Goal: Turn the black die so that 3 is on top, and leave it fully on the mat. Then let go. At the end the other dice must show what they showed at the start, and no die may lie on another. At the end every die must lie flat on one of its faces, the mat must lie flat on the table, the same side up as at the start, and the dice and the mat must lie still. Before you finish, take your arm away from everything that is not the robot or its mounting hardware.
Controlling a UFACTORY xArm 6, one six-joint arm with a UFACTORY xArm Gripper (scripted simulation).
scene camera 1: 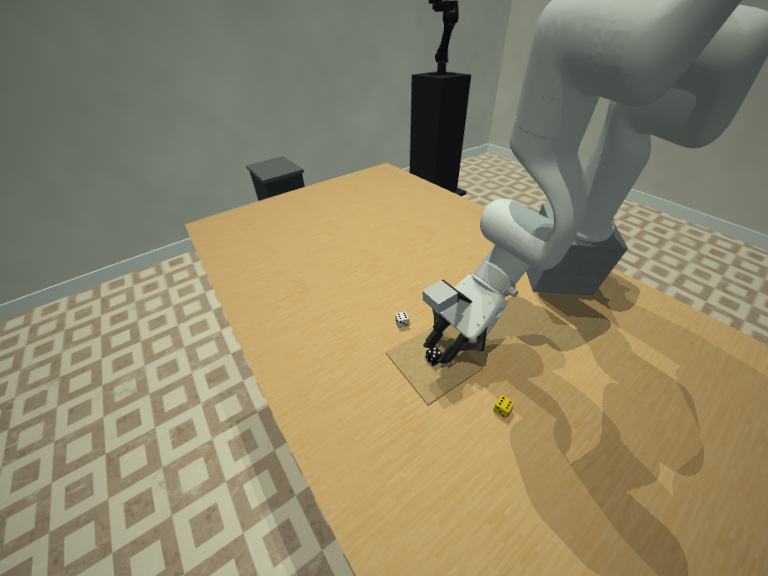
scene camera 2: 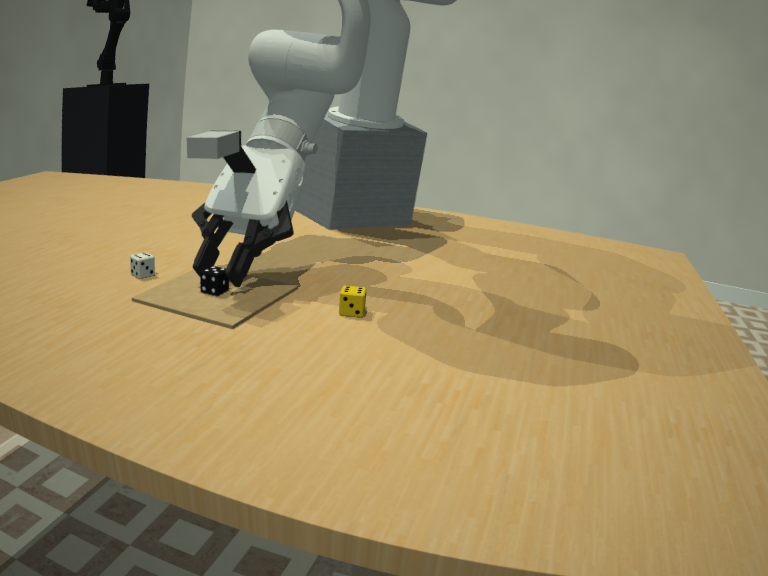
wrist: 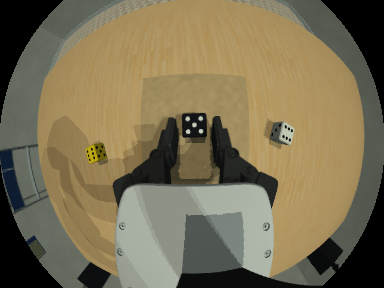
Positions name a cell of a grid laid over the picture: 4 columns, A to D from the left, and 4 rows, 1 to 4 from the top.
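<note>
I find my gripper (scene camera 2: B2), and the same gripper (scene camera 1: C3) appears again, as does the gripper (wrist: C2) in my own wrist view. A tan mat (scene camera 1: C3) is visible to me, and the wrist view has the mat (wrist: C2) too. Then there is a black die (scene camera 2: B2), and with it I see a yellow die (scene camera 2: B3).
</note>
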